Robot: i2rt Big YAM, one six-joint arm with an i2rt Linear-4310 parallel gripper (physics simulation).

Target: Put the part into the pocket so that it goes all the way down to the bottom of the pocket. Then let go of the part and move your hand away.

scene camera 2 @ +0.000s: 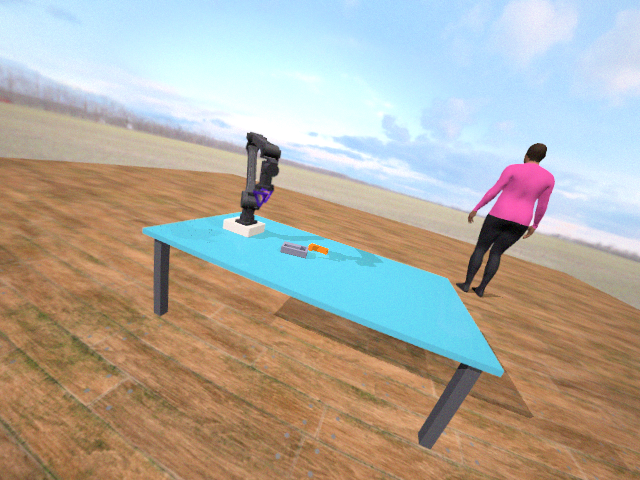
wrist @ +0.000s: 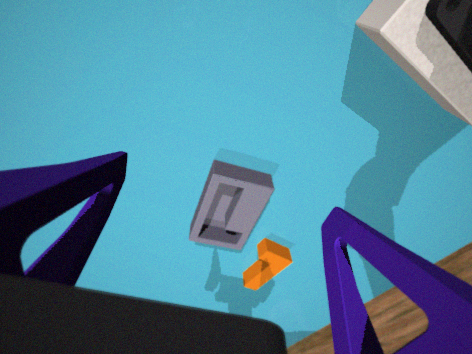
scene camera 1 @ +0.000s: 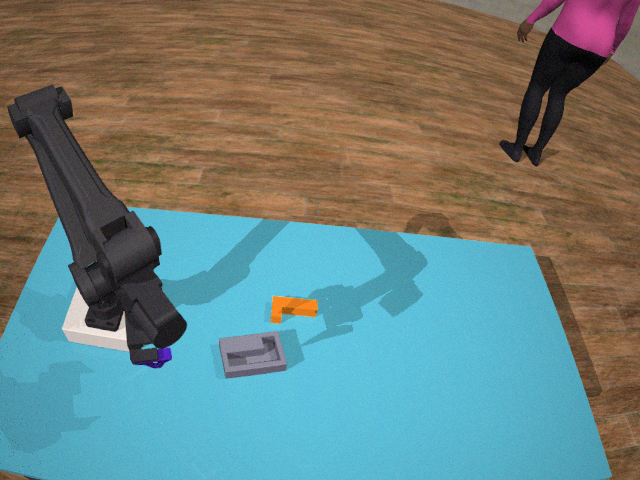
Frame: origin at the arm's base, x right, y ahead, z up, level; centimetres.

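Where they show: gripper, between the fingertips: [scene camera 2: 262,204] [wrist: 233,192]; arm's base, origin of its link: [scene camera 2: 246,222] [scene camera 1: 107,308].
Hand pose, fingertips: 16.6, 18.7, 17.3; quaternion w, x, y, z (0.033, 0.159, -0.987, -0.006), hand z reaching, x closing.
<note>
Each offset is from my fingertips to the centre of the thing, as dx, dy, dz. Level surfaces: height alone.
The orange L-shaped part @(-26.1, +26.4, -21.5) [scene camera 1: 300,305] [scene camera 2: 318,249] [wrist: 267,265] lies flat on the table, outside the pocket and beside the grey block. The grey block @(-12.4, +17.2, -21.2) [scene camera 1: 240,344] [scene camera 2: 294,251] [wrist: 253,205] rests on the table with its pocket facing up and nothing in the pocket. My gripper [wrist: 233,192] is open and empty, high above the table near the arm's base. Its purple fingers stand wide apart in the wrist view, with the block between and far below them and the part a little toward the right finger. In the scene views the fingers are small and partly hidden by the arm.
The arm's white base [scene camera 1: 95,338] [scene camera 2: 244,228] [wrist: 400,45] stands at one end of the blue table @(dz -23.0) [scene camera 1: 439,387] [scene camera 2: 361,294]. A person in a pink top [scene camera 1: 591,28] [scene camera 2: 522,191] stands on the wooden floor beyond the table. The arm casts shadows near the part.
</note>
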